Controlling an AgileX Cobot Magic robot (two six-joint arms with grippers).
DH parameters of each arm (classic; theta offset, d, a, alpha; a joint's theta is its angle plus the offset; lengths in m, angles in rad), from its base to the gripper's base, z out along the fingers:
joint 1: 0 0.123 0 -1.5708
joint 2: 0.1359 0 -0.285 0
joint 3: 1.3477 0 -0.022 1.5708
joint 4: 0 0.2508 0 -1.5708
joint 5: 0 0 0.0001 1.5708
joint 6: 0 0.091 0 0
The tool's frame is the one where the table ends.
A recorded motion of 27 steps. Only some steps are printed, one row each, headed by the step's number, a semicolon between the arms.
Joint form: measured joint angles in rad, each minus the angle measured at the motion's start. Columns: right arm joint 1, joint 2, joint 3, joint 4, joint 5, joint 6; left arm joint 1, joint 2, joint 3, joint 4, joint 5, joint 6.
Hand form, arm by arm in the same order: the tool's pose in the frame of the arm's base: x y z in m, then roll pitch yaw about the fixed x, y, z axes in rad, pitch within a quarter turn. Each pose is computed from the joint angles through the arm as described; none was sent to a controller.
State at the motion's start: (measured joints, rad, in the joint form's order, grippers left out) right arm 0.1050 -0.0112 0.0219 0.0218 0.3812 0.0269; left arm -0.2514 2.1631 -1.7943 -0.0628 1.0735 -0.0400
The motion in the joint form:
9: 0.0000 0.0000 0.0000 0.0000 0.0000 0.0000; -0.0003 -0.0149 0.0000 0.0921 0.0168 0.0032
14: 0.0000 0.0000 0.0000 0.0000 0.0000 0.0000; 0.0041 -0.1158 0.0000 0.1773 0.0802 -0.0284
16: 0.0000 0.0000 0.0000 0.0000 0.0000 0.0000; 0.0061 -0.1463 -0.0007 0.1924 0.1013 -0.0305
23: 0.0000 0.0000 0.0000 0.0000 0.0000 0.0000; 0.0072 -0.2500 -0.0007 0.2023 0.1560 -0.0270
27: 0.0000 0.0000 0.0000 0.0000 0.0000 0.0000; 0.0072 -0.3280 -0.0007 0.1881 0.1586 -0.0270
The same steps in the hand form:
9: 0.0520 0.0062 0.1722 2.9849 1.2623 3.0908; 0.4397 -0.1106 0.2047 3.1207 0.2145 2.9137
14: 0.0520 0.0062 0.1722 2.9849 1.2623 3.0908; 0.4265 -0.0979 0.2489 3.0426 0.2560 2.9168
16: 0.0520 0.0062 0.1722 2.9849 1.2623 3.0908; 0.4214 -0.0943 0.2620 3.0276 0.2668 2.9172
23: 0.0520 0.0062 0.1722 2.9849 1.2623 3.0908; 0.4010 -0.0876 0.3044 3.0167 0.3160 2.9183
27: 0.0520 0.0062 0.1722 2.9849 1.2623 3.0908; 0.3855 -0.0850 0.3356 3.0337 0.3911 2.9244

